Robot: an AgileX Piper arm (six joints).
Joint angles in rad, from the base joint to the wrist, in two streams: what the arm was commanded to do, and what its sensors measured. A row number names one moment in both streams.
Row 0, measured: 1.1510, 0.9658, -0.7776, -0.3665, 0.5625, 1.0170
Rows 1 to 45, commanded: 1.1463, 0.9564, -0.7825, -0.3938, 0.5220, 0.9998; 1.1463, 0.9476, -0.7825, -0.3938, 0.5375, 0.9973; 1.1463, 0.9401, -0.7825, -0.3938, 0.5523, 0.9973; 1.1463, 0.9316, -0.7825, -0.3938, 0.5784, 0.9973; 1.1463, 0.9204, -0.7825, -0.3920, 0.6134, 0.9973; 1.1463, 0.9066, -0.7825, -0.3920, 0.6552, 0.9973; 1.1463, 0.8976, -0.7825, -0.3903, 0.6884, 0.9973; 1.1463, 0.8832, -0.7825, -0.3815, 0.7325, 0.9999; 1.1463, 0.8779, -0.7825, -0.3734, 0.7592, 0.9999; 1.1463, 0.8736, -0.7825, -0.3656, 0.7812, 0.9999; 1.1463, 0.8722, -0.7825, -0.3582, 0.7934, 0.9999; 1.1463, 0.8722, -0.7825, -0.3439, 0.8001, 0.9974; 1.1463, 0.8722, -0.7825, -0.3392, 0.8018, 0.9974; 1.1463, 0.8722, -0.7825, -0.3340, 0.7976, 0.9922; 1.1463, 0.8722, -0.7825, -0.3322, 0.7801, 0.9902; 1.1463, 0.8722, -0.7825, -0.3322, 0.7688, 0.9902; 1.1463, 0.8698, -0.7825, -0.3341, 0.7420, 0.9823; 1.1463, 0.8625, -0.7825, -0.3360, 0.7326, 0.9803; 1.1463, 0.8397, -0.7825, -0.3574, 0.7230, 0.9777; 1.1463, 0.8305, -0.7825, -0.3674, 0.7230, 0.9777; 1.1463, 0.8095, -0.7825, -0.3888, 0.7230, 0.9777; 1.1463, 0.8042, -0.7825, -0.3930, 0.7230, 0.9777; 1.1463, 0.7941, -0.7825, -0.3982, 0.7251, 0.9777; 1.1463, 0.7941, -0.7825, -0.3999, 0.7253, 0.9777; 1.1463, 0.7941, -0.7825, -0.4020, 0.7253, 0.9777; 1.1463, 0.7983, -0.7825, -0.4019, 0.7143, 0.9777; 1.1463, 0.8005, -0.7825, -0.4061, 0.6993, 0.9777; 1.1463, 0.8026, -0.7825, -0.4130, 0.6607, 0.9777; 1.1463, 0.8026, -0.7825, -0.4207, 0.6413, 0.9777; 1.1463, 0.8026, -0.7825, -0.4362, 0.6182, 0.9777; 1.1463, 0.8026, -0.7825, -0.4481, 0.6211, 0.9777; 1.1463, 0.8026, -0.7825, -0.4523, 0.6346, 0.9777; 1.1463, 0.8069, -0.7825, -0.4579, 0.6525, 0.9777; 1.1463, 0.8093, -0.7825, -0.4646, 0.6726, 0.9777; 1.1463, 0.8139, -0.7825, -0.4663, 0.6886, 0.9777; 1.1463, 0.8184, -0.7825, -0.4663, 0.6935, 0.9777; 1.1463, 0.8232, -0.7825, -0.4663, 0.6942, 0.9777; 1.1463, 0.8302, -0.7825, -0.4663, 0.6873, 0.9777; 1.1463, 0.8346, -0.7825, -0.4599, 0.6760, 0.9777; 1.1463, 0.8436, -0.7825, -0.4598, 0.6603, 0.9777; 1.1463, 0.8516, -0.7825, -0.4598, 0.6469, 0.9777; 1.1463, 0.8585, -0.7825, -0.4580, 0.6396, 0.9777; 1.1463, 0.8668, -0.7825, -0.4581, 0.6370, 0.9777; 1.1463, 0.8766, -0.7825, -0.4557, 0.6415, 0.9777; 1.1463, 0.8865, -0.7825, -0.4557, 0.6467, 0.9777
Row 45, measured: 1.1510, 0.8561, -0.7769, -0.4524, 0.6577, 0.9852
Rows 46 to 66, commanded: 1.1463, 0.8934, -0.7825, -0.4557, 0.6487, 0.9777; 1.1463, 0.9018, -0.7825, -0.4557, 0.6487, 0.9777; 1.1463, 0.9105, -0.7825, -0.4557, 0.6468, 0.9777; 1.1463, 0.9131, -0.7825, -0.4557, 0.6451, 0.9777; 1.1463, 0.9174, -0.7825, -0.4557, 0.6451, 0.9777; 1.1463, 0.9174, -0.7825, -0.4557, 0.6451, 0.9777; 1.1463, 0.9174, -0.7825, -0.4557, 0.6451, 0.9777; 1.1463, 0.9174, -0.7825, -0.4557, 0.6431, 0.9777; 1.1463, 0.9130, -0.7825, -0.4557, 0.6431, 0.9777; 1.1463, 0.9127, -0.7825, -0.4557, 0.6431, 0.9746; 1.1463, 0.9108, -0.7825, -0.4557, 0.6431, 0.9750; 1.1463, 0.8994, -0.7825, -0.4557, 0.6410, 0.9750; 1.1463, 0.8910, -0.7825, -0.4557, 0.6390, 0.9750; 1.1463, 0.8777, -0.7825, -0.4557, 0.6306, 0.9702; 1.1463, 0.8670, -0.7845, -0.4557, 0.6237, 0.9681; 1.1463, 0.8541, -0.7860, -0.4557, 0.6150, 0.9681; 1.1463, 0.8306, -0.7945, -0.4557, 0.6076, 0.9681; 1.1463, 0.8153, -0.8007, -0.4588, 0.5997, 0.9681; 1.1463, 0.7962, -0.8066, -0.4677, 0.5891, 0.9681; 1.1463, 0.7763, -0.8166, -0.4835, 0.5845, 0.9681; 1.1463, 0.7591, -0.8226, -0.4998, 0.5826, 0.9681
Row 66, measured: 1.1510, 0.8310, -0.7837, -0.4325, 0.6488, 0.9766
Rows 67 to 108, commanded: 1.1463, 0.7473, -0.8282, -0.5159, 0.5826, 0.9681; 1.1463, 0.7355, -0.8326, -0.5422, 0.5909, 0.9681; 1.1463, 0.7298, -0.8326, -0.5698, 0.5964, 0.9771; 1.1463, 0.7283, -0.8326, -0.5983, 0.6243, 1.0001; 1.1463, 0.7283, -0.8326, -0.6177, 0.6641, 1.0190; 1.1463, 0.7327, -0.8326, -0.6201, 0.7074, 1.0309; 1.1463, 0.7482, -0.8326, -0.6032, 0.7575, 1.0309; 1.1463, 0.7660, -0.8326, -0.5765, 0.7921, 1.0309; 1.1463, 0.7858, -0.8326, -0.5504, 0.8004, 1.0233; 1.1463, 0.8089, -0.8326, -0.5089, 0.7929, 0.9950; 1.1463, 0.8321, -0.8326, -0.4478, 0.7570, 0.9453; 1.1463, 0.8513, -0.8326, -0.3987, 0.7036, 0.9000; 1.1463, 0.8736, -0.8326, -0.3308, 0.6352, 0.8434; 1.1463, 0.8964, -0.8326, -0.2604, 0.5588, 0.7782; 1.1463, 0.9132, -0.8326, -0.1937, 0.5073, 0.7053; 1.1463, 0.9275, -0.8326, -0.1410, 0.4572, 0.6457; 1.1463, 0.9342, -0.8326, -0.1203, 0.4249, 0.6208; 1.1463, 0.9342, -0.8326, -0.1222, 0.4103, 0.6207; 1.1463, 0.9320, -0.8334, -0.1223, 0.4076, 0.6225; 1.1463, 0.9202, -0.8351, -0.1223, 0.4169, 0.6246; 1.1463, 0.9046, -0.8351, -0.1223, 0.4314, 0.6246; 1.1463, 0.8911, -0.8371, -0.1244, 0.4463, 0.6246; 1.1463, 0.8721, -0.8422, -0.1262, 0.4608, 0.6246; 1.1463, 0.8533, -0.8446, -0.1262, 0.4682, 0.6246; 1.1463, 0.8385, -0.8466, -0.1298, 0.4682, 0.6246; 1.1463, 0.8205, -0.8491, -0.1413, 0.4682, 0.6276; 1.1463, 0.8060, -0.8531, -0.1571, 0.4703, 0.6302; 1.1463, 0.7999, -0.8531, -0.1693, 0.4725, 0.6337; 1.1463, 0.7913, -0.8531, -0.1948, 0.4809, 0.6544; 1.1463, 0.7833, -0.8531, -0.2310, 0.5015, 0.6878; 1.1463, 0.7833, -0.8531, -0.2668, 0.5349, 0.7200; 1.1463, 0.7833, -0.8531, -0.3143, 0.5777, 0.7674; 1.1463, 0.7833, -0.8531, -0.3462, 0.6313, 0.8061; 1.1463, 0.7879, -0.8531, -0.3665, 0.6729, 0.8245; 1.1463, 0.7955, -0.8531, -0.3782, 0.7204, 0.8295; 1.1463, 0.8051, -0.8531, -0.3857, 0.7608, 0.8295; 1.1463, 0.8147, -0.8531, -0.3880, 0.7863, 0.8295; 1.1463, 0.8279, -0.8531, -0.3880, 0.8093, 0.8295; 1.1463, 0.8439, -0.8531, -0.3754, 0.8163, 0.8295; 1.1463, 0.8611, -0.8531, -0.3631, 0.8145, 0.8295; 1.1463, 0.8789, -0.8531, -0.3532, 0.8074, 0.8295; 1.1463, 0.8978, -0.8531, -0.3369, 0.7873, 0.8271
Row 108, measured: 1.1489, 0.8302, -0.8501, -0.3276, 0.8294, 0.8204
